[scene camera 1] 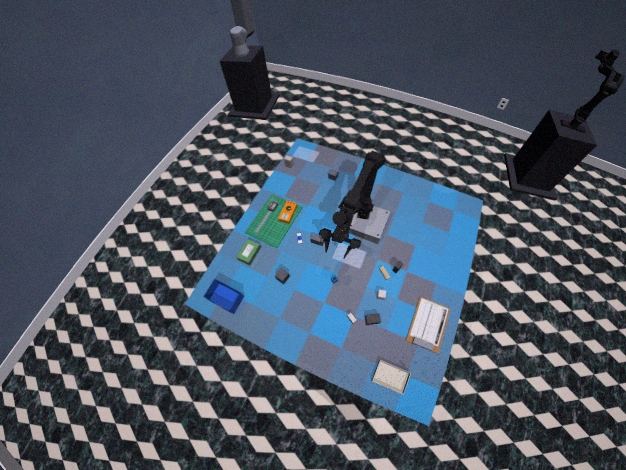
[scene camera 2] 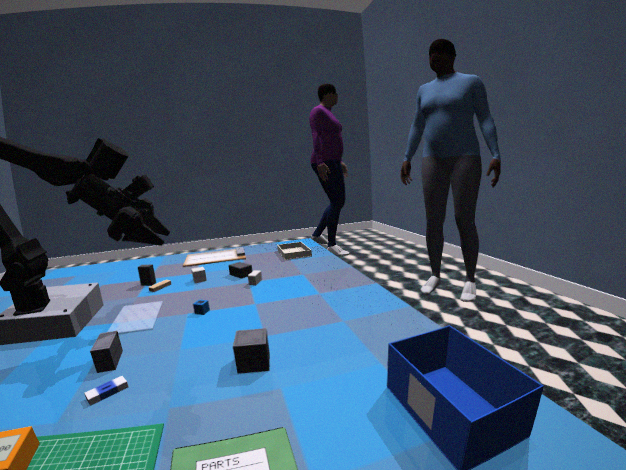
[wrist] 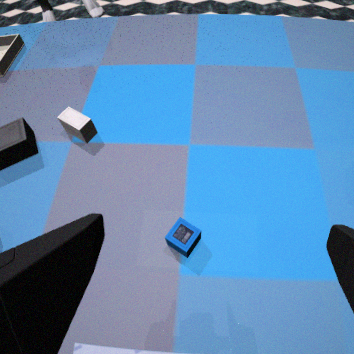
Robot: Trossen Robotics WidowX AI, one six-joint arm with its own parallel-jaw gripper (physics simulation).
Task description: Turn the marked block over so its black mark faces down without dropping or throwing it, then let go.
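Frame: origin at the arm's base, x ahead, y left, z up, level; millimetres.
Seen in the pictures: gripper, between the fingertips: point(scene camera 1: 334, 255) point(scene camera 2: 166, 238) point(wrist: 216, 231); arm's base, origin of its link: point(scene camera 1: 363, 213) point(scene camera 2: 32, 307).
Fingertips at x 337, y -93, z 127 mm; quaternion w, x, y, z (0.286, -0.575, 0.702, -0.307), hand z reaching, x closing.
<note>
Pixels of each thing's middle, then the offset from my fingertips to it. Level surfaces: height alone.
- small blue cube, middle of its body: point(wrist: 183, 237) point(scene camera 2: 201, 307) point(scene camera 1: 334, 279) dz -175, dx +52, dy +13 mm
- patchwork mat, height of its surface: dz -188 mm
- white sheet, middle of its body: point(scene camera 2: 136, 316) point(scene camera 1: 349, 255) dz -186, dx -102, dy +61 mm
- white block, middle of its body: point(wrist: 77, 124) point(scene camera 2: 255, 277) point(scene camera 1: 351, 318) dz -174, dx +225, dy +137 mm
- wooden piece, middle of its body: point(scene camera 2: 160, 285) point(scene camera 1: 384, 272) dz -182, dx -42, dy +258 mm
- blue bin, middle of its body: point(scene camera 2: 455, 387) point(scene camera 1: 224, 296) dz -151, dx +280, dy -499 mm
- beige tray, middle of its body: point(scene camera 2: 293, 250) point(scene camera 1: 391, 377) dz -176, dx +451, dy +365 mm
The marked block, a small blue cube point(scene camera 1: 334, 278) point(scene camera 2: 201, 306) point(wrist: 183, 236), rests on the patchwork mat point(scene camera 1: 313, 349) point(scene camera 2: 298, 316) point(wrist: 250, 105). Its dark square mark faces up in the wrist view. My gripper point(scene camera 1: 336, 253) point(scene camera 2: 165, 238) point(wrist: 216, 231) is wide open and empty. It hangs above the mat, tilted forward and down, apart from the block. In the wrist view the block shows between the two fingers, left of the middle of the gap. The block's underside is hidden.
A white sheet point(scene camera 1: 349, 255) point(scene camera 2: 136, 316) lies near my base. Dark blocks point(scene camera 1: 282, 274) point(scene camera 1: 372, 318), a white block point(scene camera 1: 351, 317) point(wrist: 76, 122) and a wooden piece point(scene camera 1: 384, 272) lie around. A blue bin point(scene camera 1: 224, 295) point(scene camera 2: 429, 424) and a beige tray point(scene camera 1: 390, 376) stand near the mat's edges.
</note>
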